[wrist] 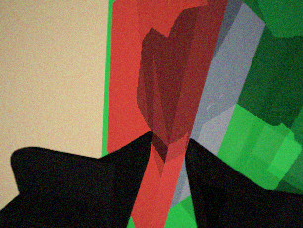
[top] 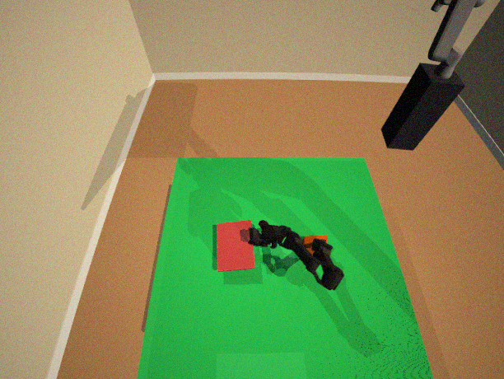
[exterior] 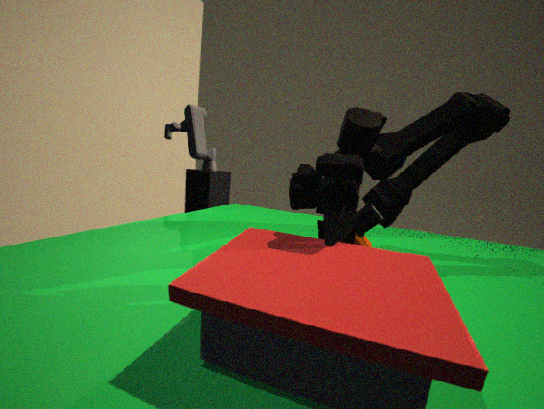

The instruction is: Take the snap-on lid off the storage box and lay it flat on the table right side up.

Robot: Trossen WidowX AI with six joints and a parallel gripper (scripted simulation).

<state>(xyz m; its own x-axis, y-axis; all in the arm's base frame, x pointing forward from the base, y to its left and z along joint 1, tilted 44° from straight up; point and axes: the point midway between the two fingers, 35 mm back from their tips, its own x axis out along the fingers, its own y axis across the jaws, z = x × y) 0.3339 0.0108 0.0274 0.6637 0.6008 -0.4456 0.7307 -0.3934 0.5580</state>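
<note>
My gripper tip is 8 cm short of the red lid and 1 cm to the right of it. From my gripper tip the other things lie so: storage box: 7 cm ahead, 5 cm below, 1 cm to the left.
</note>
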